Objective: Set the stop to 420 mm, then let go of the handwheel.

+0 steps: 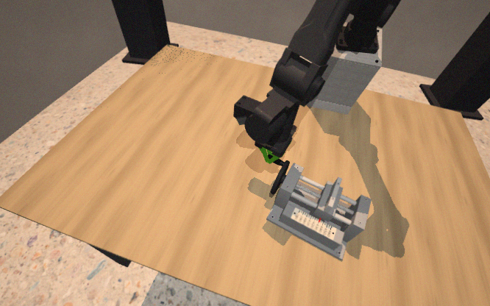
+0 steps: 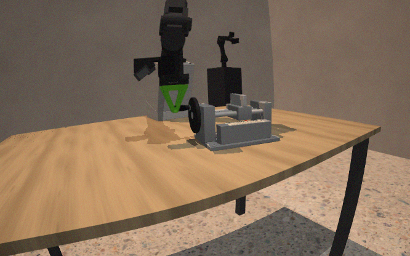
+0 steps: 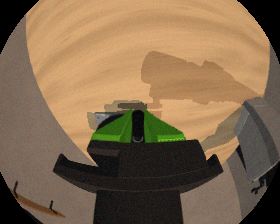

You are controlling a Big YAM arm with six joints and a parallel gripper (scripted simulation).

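Now: hand 2 cm to the right of the black handwheel and 2 cm short of it. Also, from my hand: sliding stop block: 14 cm to the left, 10 cm ahead.
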